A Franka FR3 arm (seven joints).
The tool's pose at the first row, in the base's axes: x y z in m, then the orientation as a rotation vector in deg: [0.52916 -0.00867 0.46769 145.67 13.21 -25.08]
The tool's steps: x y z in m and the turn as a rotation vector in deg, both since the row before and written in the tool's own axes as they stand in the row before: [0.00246 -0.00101 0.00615 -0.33 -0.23 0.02]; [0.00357 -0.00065 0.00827 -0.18 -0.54 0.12]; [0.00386 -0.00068 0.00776 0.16 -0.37 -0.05]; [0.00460 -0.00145 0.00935 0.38 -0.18 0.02]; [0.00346 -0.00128 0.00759 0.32 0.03 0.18]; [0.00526 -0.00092 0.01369 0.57 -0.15 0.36]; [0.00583 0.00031 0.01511 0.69 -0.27 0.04]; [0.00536 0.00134 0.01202 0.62 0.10 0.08]
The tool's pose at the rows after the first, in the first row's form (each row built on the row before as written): [0.52960 -0.01098 0.46142 145.28 13.15 -25.29]; [0.53059 -0.01471 0.45326 144.96 12.82 -25.88]; [0.53191 -0.01817 0.44539 145.01 12.72 -26.40]; [0.53322 -0.02181 0.43561 145.33 12.56 -26.70]; [0.53397 -0.02466 0.42770 145.65 12.28 -26.66]; [0.53475 -0.03096 0.41445 146.16 11.66 -26.84]; [0.53589 -0.03894 0.40040 146.76 11.38 -27.32]; [0.53762 -0.04608 0.38940 147.39 11.19 -27.30]
